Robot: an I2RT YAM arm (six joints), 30 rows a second.
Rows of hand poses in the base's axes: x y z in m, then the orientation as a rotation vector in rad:
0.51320 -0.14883 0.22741 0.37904 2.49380 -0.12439
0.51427 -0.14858 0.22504 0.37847 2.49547 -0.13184
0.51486 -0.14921 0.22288 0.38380 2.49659 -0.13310
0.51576 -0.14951 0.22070 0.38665 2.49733 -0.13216
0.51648 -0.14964 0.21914 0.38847 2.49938 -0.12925
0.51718 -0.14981 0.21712 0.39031 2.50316 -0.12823
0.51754 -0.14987 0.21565 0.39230 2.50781 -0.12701
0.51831 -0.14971 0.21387 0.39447 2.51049 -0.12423
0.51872 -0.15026 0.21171 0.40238 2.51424 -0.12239
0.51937 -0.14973 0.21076 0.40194 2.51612 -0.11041
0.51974 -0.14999 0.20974 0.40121 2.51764 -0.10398
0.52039 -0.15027 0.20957 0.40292 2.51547 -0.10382
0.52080 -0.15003 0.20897 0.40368 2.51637 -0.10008
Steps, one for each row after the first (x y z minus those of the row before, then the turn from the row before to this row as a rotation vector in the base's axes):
0.00107 0.00025 -0.00237 -0.00513 0.00268 -0.00119
0.00059 -0.00063 -0.00216 0.00059 0.00170 -0.00403
0.00090 -0.00030 -0.00218 0.00147 0.00081 -0.00177
0.00072 -0.00013 -0.00156 0.00281 0.00172 -0.00049
0.00070 -0.00017 -0.00202 0.00175 0.00370 -0.00081
0.00036 -0.00006 -0.00147 0.00206 0.00454 -0.00081
0.00077 0.00016 -0.00178 0.00289 0.00239 -0.00073
0.00041 -0.00055 -0.00216 0.00377 0.00407 -0.00496
0.00065 0.00053 -0.00095 0.00860 0.00002 0.00310
0.00037 -0.00026 -0.00102 0.00458 0.00049 0.00206
0.00065 -0.00028 -0.00017 0.00019 -0.00199 -0.00136
0.00041 0.00024 -0.00060 0.00295 0.00041 0.00036

